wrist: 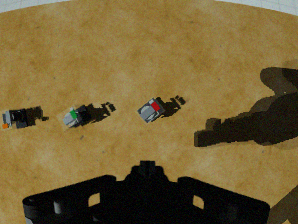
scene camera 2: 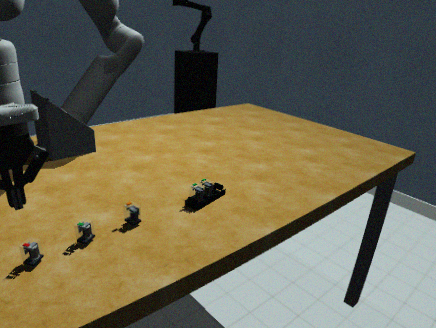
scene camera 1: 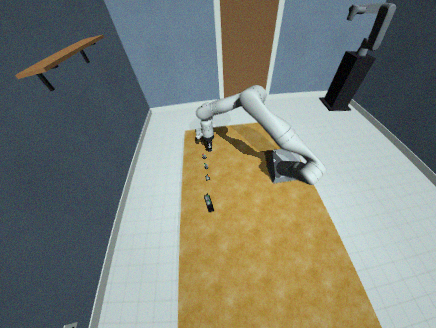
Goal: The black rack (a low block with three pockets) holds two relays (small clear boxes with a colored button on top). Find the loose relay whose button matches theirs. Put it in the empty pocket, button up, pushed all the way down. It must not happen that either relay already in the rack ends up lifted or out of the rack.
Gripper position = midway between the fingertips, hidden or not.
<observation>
I see my gripper (scene camera 2: 18, 207).
My gripper is seen too in the wrist view (wrist: 147, 170).
</observation>
